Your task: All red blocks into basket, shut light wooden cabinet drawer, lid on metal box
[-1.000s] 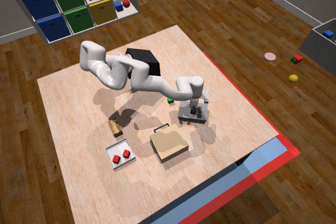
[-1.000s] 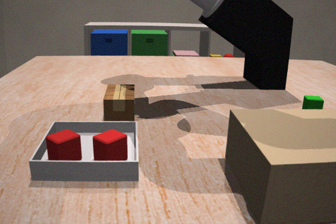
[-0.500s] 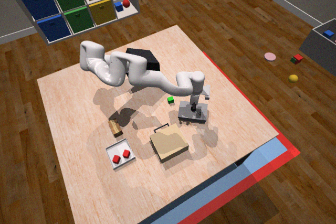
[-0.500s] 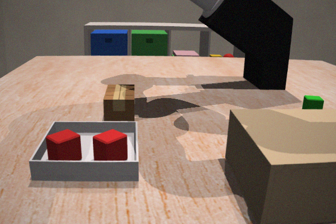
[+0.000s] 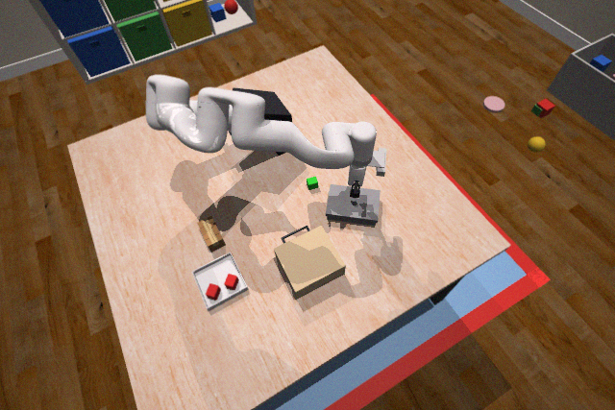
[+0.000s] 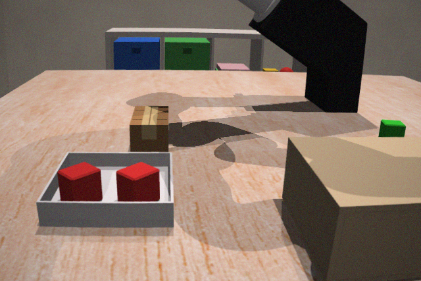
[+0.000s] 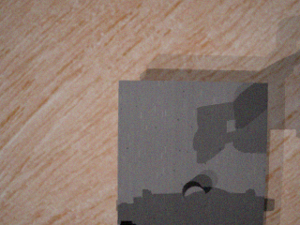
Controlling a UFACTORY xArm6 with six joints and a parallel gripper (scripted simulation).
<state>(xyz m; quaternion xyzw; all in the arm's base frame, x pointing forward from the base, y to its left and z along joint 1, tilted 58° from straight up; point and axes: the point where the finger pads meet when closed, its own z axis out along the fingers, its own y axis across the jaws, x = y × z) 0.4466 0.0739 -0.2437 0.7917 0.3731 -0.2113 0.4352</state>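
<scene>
Right now my hand is 16 cm past the cardboard box, 51 cm to the left of it and 14 cm above it. Round my hand: grey lid 13 cm below; then drawer 9 cm ahead, 25 cm to the right, 14 cm below; then metal box 15 cm below.
</scene>
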